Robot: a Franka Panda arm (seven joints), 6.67 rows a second.
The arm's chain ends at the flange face. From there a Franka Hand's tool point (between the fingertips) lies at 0.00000 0.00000 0.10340 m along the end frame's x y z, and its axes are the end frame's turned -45 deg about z.
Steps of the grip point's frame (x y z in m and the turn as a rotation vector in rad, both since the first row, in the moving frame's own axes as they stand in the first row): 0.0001 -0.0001 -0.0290 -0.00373 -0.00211 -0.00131; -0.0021 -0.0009 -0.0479 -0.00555 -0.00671 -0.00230; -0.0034 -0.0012 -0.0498 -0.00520 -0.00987 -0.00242
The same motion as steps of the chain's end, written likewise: -0.0001 -0.0006 -0.0290 -0.00413 0.00115 -0.00131; -0.0020 0.0000 -0.0479 -0.00867 -0.00082 -0.00230; -0.0029 0.0005 -0.0498 -0.01066 -0.00330 -0.00242
